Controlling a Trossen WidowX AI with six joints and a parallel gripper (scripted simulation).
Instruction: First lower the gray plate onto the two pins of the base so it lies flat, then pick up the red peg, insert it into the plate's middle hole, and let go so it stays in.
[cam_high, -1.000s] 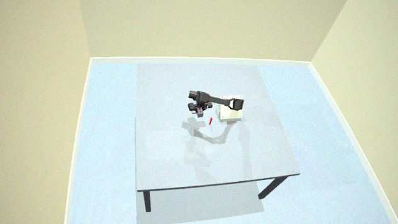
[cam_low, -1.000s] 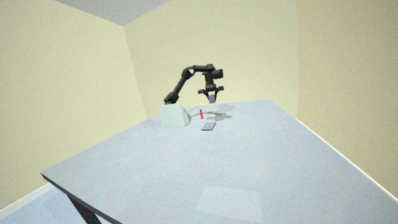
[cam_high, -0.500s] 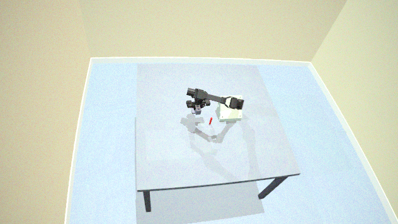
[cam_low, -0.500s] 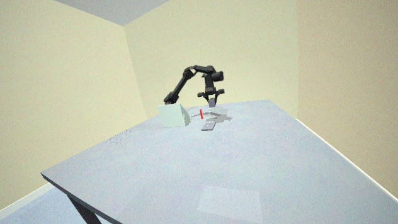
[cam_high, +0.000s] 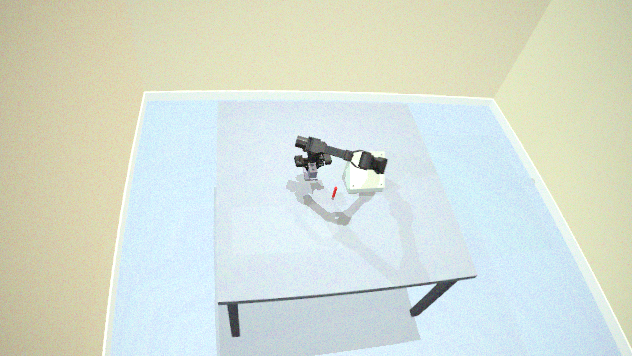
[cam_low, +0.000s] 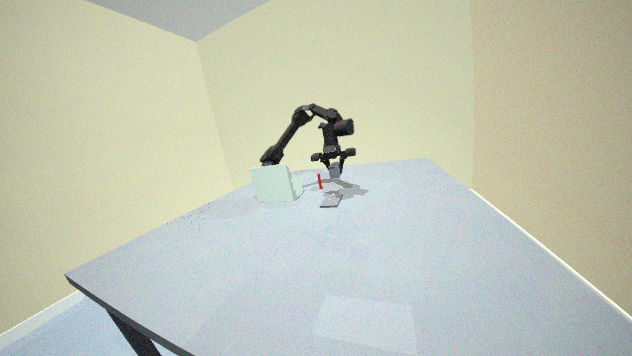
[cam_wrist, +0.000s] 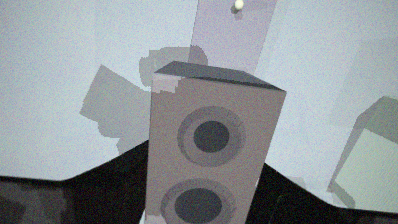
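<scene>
Right now the base is 90 mm below my gripper tip, 70 mm to the right of it and 20 mm behind it. Also, from my gripper tip: red peg 120 mm behind, 110 mm to the left, 60 mm below; gray plate 30 mm above.
</scene>
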